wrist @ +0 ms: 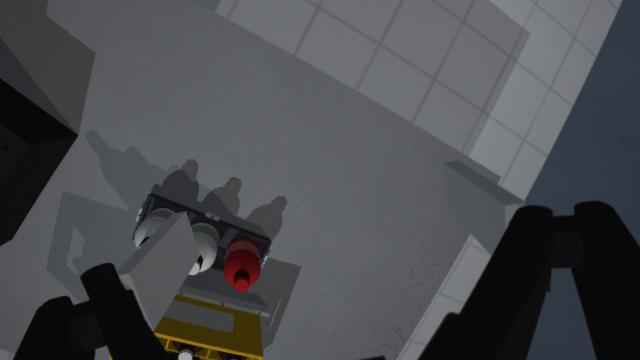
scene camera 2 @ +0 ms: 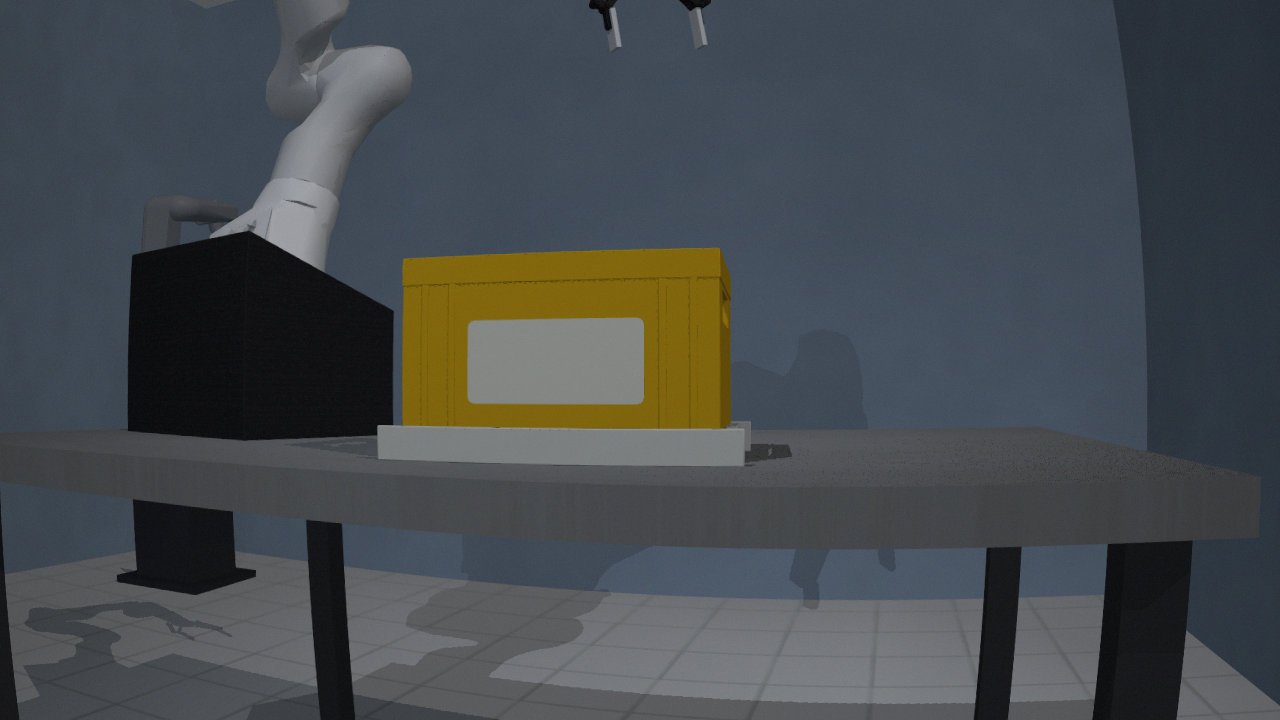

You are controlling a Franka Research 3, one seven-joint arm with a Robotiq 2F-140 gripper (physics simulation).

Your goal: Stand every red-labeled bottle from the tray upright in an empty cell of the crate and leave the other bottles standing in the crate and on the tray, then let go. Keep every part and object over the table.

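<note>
One red bottle (wrist: 242, 262) stands upright at the right end of the dark tray (wrist: 259, 235) in the wrist view. Two white bottles (wrist: 205, 247) (wrist: 151, 229) stand to its left, partly hidden by my left finger. The yellow crate (scene camera 2: 563, 268) (wrist: 245, 334) is beside the tray; at the bottom edge of the wrist view a white cap (wrist: 186, 355) and part of another bottle show inside it. Most of its cells are out of view. My gripper (scene camera 2: 657, 44) (wrist: 317, 211) is wide open and empty, high above the crate and tray.
The crate stands behind or on a low white ledge (scene camera 2: 554, 445) on the grey table (scene camera 2: 939, 465). The black robot pedestal (scene camera 2: 259, 349) is left of the crate. The table edge and tiled floor (wrist: 400, 65) show at the upper right of the wrist view.
</note>
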